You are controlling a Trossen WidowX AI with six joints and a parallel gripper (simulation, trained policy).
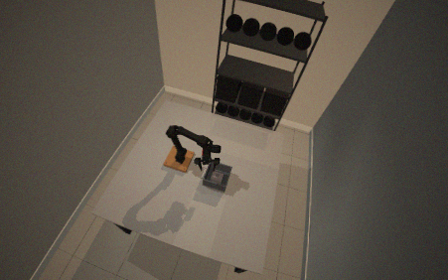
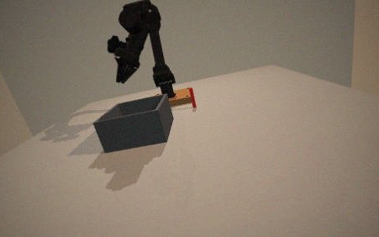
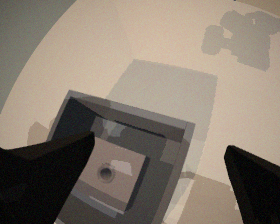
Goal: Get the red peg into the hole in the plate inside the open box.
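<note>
Right now my gripper tip is 220 mm to the right of the red peg, 130 mm past it and 130 mm above it. Also, from my gripper tip: light plate 120 mm below, 70 mm ahead, 60 mm to the left; then dark box 140 mm below, 70 mm ahead, 60 mm to the left.
</note>
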